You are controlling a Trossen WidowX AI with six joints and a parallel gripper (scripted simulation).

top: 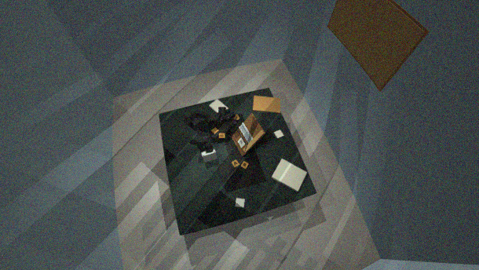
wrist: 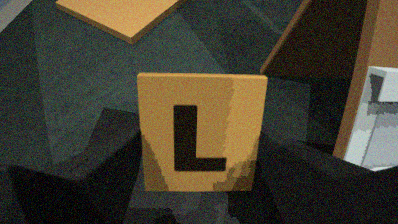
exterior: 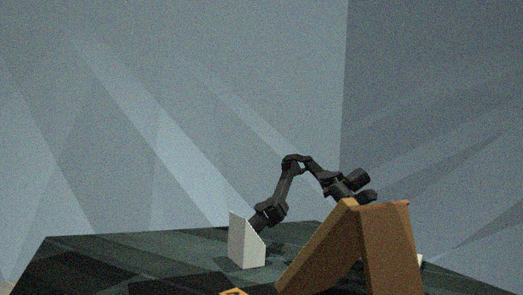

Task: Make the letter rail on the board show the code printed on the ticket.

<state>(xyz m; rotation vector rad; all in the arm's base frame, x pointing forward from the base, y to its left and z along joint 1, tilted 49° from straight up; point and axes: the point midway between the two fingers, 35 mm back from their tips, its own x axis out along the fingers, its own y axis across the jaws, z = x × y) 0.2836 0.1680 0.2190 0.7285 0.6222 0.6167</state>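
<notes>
Now: the white ticket 22 cm to the right of my gripper tip, 9 cm below it and 1 cm ahead of it. The rest, counted from my gripper tip: flat orange panel: 38 cm ahead, 22 cm to the left, 15 cm below; orange letter tile: right at my gripper tip; yellow letter tile: 40 cm to the right, 15 cm below, 8 cm behind.
</notes>
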